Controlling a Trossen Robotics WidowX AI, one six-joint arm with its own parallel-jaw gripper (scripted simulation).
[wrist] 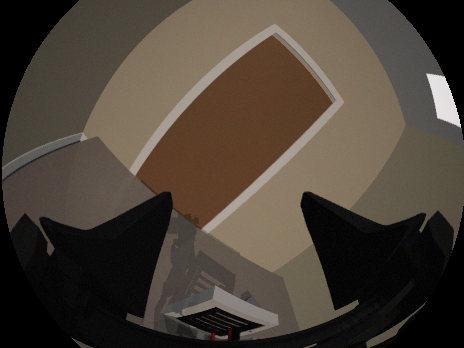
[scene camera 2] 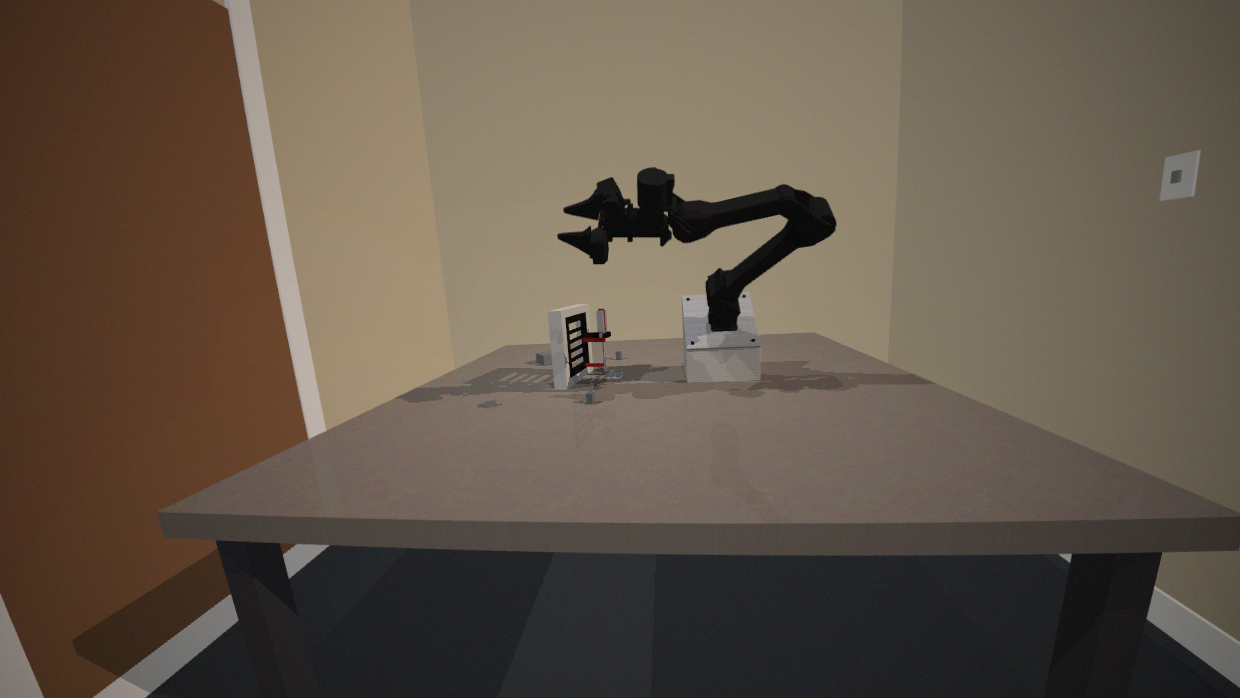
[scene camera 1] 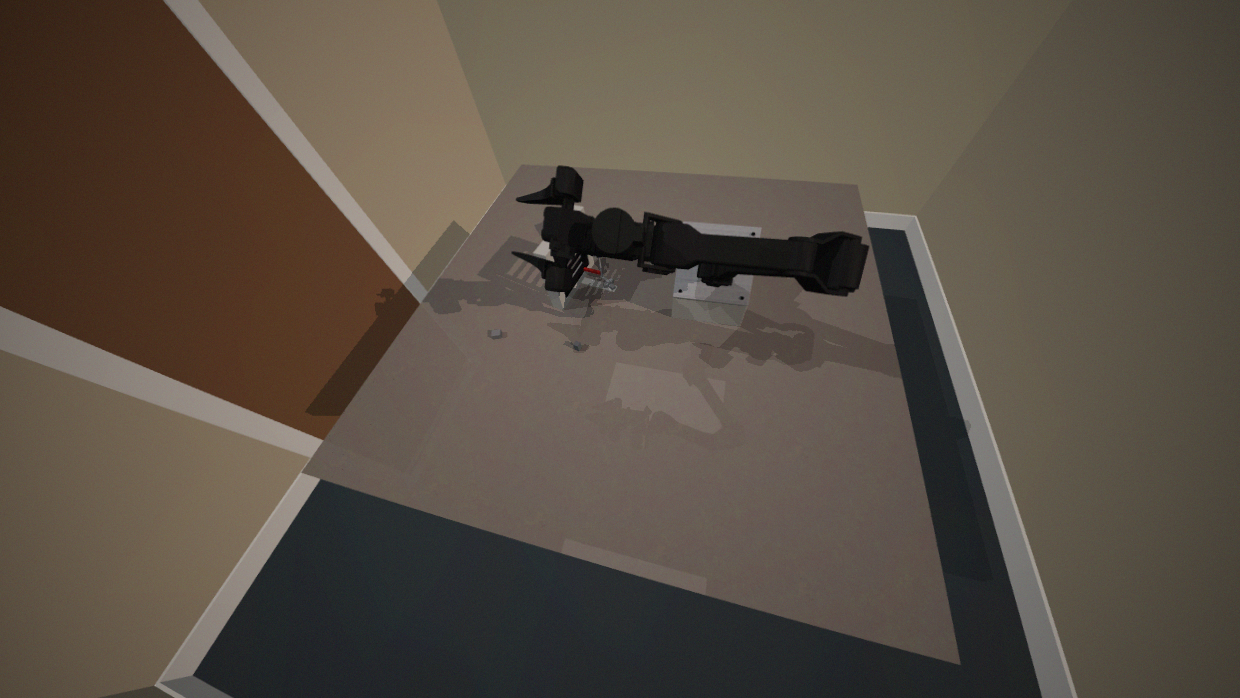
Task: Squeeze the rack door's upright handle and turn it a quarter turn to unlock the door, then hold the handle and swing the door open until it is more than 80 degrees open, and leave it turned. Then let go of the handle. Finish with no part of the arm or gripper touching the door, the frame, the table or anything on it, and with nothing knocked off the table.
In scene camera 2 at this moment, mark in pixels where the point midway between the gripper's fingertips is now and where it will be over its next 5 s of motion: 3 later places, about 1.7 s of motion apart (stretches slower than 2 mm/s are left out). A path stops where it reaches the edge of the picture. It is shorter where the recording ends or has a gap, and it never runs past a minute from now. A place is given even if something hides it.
The gripper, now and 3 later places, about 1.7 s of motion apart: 560,223; 573,285; 600,307; 601,326
